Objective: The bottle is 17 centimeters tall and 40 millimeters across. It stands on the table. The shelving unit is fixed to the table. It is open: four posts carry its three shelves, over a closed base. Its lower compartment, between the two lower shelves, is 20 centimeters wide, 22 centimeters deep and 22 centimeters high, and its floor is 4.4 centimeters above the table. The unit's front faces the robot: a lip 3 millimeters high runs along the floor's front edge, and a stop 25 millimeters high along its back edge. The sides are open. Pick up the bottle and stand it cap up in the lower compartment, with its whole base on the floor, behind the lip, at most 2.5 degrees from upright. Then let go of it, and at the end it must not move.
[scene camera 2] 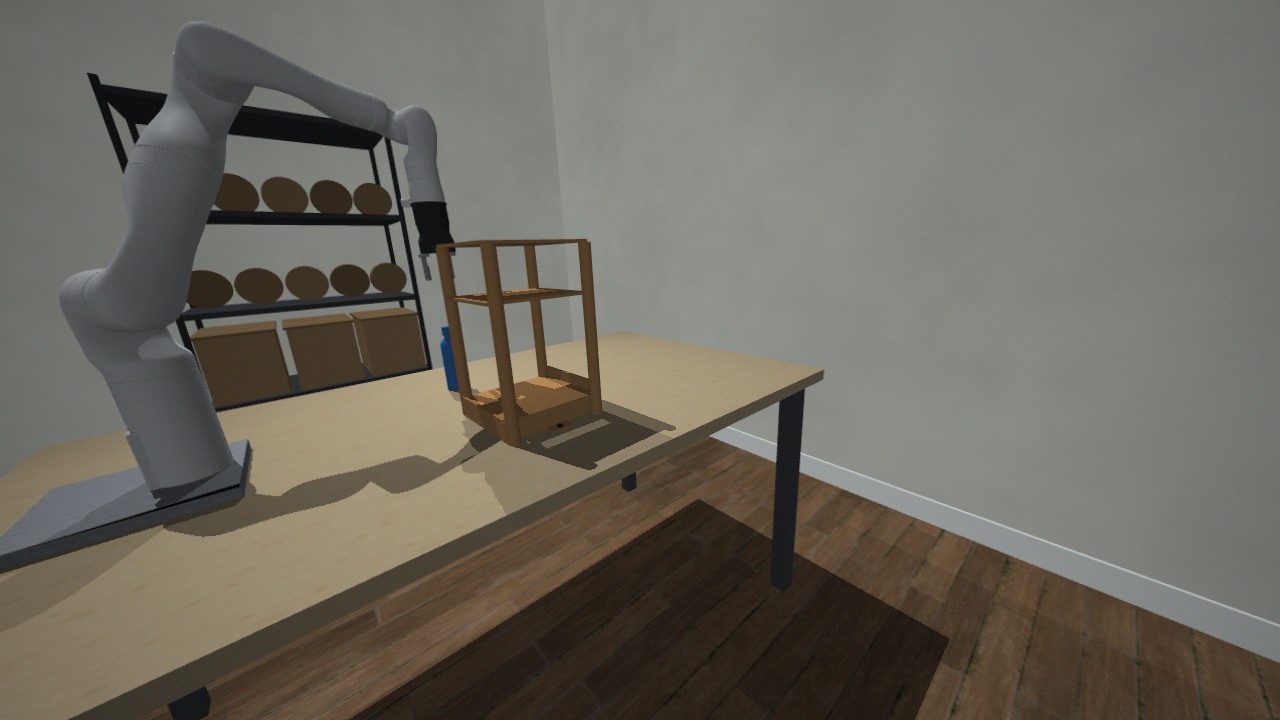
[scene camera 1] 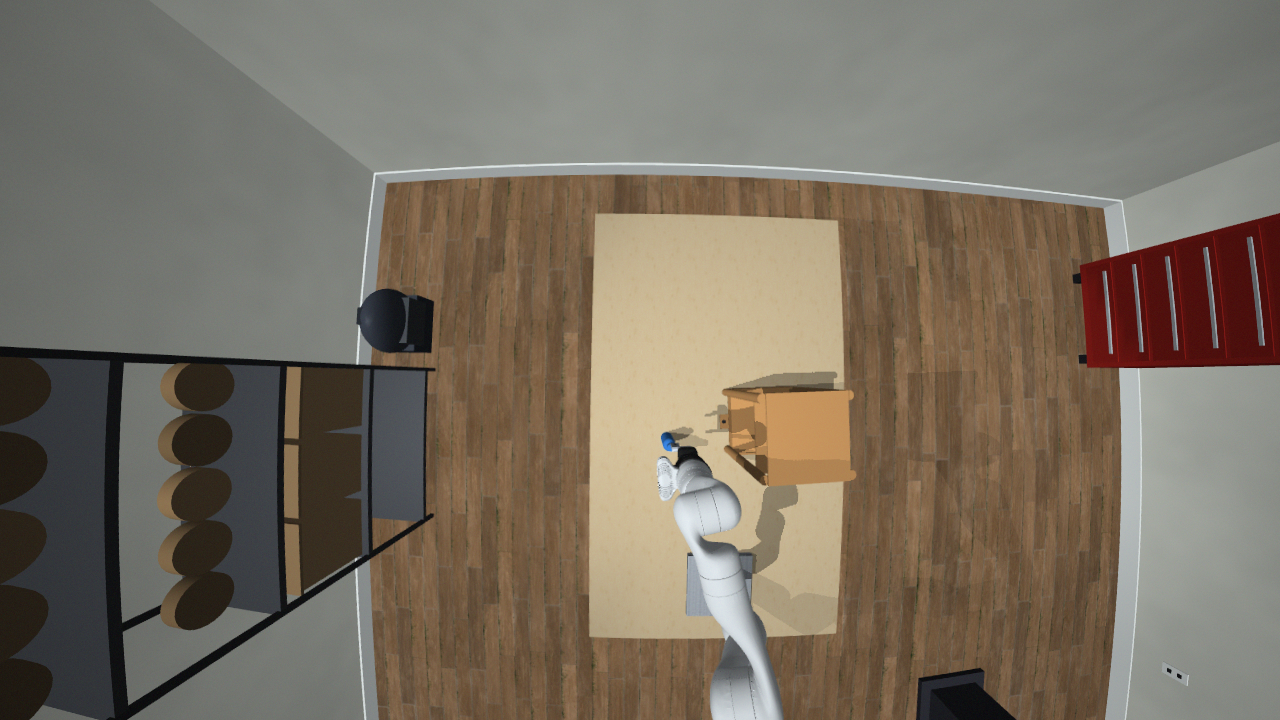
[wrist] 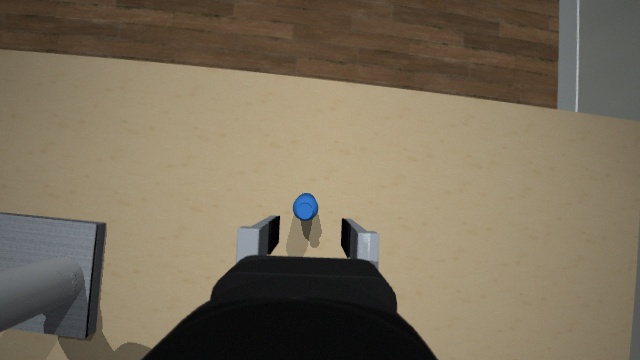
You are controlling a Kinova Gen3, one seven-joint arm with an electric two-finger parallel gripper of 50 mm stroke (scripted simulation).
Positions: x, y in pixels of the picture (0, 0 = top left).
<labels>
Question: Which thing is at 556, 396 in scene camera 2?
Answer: A shelving unit.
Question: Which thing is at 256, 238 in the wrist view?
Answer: My gripper.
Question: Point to a shelving unit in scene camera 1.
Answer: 808, 437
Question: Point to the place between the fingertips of my gripper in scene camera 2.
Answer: At 440, 279
</labels>
